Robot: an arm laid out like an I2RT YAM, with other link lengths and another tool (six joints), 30 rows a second.
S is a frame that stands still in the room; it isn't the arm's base.
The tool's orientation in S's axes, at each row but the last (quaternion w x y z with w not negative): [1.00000, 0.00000, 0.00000, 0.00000]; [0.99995, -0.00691, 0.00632, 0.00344]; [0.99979, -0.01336, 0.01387, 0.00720]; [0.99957, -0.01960, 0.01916, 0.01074]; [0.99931, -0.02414, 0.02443, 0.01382]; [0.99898, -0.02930, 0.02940, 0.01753]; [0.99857, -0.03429, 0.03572, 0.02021]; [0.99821, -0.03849, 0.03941, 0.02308]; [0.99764, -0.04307, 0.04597, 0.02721]
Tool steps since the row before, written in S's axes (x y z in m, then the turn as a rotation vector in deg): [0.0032, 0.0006, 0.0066, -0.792, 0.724, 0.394]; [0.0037, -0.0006, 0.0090, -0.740, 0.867, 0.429]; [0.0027, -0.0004, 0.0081, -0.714, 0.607, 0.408]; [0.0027, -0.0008, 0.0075, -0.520, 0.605, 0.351]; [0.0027, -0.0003, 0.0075, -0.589, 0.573, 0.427]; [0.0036, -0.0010, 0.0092, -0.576, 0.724, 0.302]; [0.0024, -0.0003, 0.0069, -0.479, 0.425, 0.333]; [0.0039, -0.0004, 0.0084, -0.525, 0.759, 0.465]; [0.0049, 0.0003, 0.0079, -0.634, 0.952, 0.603]
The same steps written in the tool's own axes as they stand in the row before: [0.0032, 0.0006, 0.0066, -0.792, 0.724, 0.394]; [0.0036, -0.0007, 0.0090, -0.739, 0.866, 0.432]; [0.0025, -0.0007, 0.0082, -0.717, 0.606, 0.404]; [0.0024, -0.0011, 0.0076, -0.521, 0.602, 0.355]; [0.0023, -0.0007, 0.0076, -0.594, 0.569, 0.426]; [0.0030, -0.0017, 0.0093, -0.569, 0.726, 0.311]; [0.0019, -0.0009, 0.0070, -0.485, 0.422, 0.328]; [0.0032, -0.0012, 0.0086, -0.528, 0.747, 0.482]; [0.0041, -0.0006, 0.0083, -0.639, 0.934, 0.626]
